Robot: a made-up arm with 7 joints.
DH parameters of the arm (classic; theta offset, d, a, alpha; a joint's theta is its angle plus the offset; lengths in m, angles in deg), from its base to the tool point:
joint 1: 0 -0.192 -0.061 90
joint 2: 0 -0.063 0.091 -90
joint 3: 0 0.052 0.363 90
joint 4: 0 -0.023 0.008 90
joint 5: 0 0.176 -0.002 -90
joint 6: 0 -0.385 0.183 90
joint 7: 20.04 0 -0.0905 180
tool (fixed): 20.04 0.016 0 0
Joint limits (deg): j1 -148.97..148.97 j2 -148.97..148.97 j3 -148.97..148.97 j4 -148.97..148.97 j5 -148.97..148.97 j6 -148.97..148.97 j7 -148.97..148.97
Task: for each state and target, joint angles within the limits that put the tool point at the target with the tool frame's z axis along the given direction. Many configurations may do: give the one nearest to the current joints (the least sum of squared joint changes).
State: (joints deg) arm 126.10 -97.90 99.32 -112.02 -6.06 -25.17 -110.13
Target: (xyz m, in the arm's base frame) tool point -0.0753 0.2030 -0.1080 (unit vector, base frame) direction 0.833 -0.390 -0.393
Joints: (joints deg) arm 145.07 -97.51 131.66 -143.45 17.55 -65.83 -124.80
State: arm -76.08 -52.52 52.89 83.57 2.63 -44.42 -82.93
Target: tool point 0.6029 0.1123 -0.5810 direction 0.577 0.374 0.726
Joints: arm -66.21 -23.17 40.62 61.24 -51.09 -80.21 -80.76
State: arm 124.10 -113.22 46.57 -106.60 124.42 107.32 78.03
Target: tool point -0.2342 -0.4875 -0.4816 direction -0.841 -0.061 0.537
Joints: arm 86.77 -94.21 42.12 -103.70 96.04 78.49 77.03
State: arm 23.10 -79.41 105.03 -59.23 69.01 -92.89 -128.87
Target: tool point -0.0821 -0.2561 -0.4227 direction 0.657 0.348 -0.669
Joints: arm 68.01 -72.84 59.94 -87.15 110.24 -89.60 -148.97
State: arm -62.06 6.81 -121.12 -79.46 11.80 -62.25 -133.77
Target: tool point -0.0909 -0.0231 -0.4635 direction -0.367 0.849 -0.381
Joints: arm -80.90 3.17 -148.97 -92.60 43.69 -23.60 -112.02
